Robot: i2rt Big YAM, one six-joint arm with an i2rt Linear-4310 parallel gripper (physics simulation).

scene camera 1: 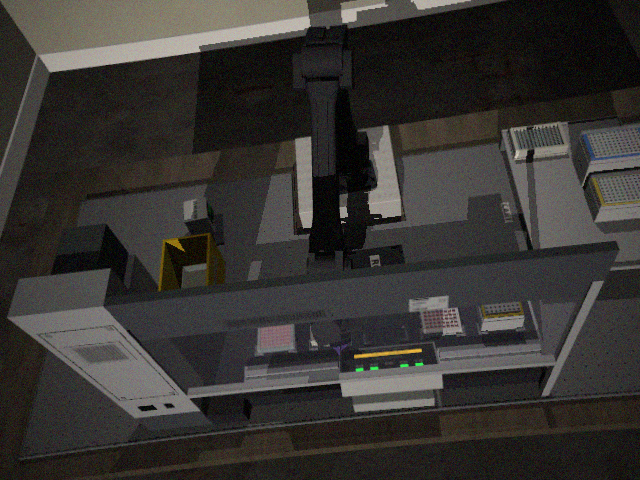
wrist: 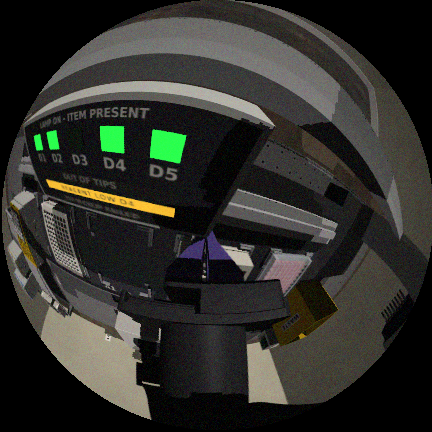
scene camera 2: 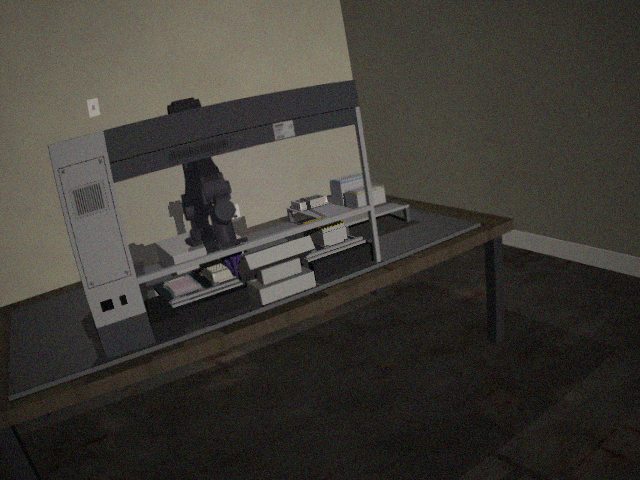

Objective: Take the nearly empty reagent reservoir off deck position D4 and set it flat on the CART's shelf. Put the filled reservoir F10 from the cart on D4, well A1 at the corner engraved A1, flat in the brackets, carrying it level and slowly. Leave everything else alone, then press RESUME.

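Places are measured from the arm's base along level axes (x ahead, y left, z up), in millimetres.
Pixels of known places: gripper, fingertip midpoint: [scene camera 1: 339, 353] [scene camera 2: 236, 276]; arm's base, origin of the base link: [scene camera 1: 352, 179] [wrist: 151, 344].
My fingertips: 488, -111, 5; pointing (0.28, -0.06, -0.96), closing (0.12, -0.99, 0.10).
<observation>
For each thing: its top centre in the pictures, then the offset to it from my fingertips, as dx, dy, dz.
- white ribbed reservoir, middle of its top: [wrist: 204, 295] [scene camera 2: 218, 265] -91, -12, +19
- grey cart, middle of its top: [scene camera 1: 581, 188] [scene camera 2: 344, 205] [wrist: 30, 271] -310, +641, +1
- pink well plate, middle of its top: [wrist: 276, 287] [scene camera 2: 181, 282] -102, -136, +2
- yellow waste bin, middle of its top: [scene camera 1: 184, 263] [wrist: 309, 330] -267, -326, +70
- white tip rack, middle of its top: [wrist: 59, 242] [scene camera 1: 438, 306] -68, +234, +2
My gripper [wrist: 205, 227] [scene camera 1: 338, 349] [scene camera 2: 233, 263] is under the dark gantry beam, low over the deck, with its purple fingertips pressed together and nothing between them. The white ribbed reservoir [wrist: 241, 257] [scene camera 2: 216, 272] at D4 sits just to the right of the fingers in the wrist view, mostly hidden by them. The status panel [wrist: 120, 160] [scene camera 1: 389, 358] shows green lamps for D1, D2, D4 and D5, a dark D3, and an orange bar reading REAGENT LOW D4. A ribbed reservoir [scene camera 1: 537, 138] rests on the grey cart [scene camera 1: 544, 200] at the far right.
A pink well plate [wrist: 285, 268] [scene camera 1: 276, 337] [scene camera 2: 181, 285] lies beside D4. A yellow waste bin [scene camera 1: 191, 262] [wrist: 306, 310] stands to the left. A white tip rack [wrist: 60, 238], a red plate [scene camera 1: 442, 320] and a yellow-edged tip box [scene camera 1: 501, 310] fill other positions. The gantry beam [scene camera 1: 318, 290] spans overhead.
</observation>
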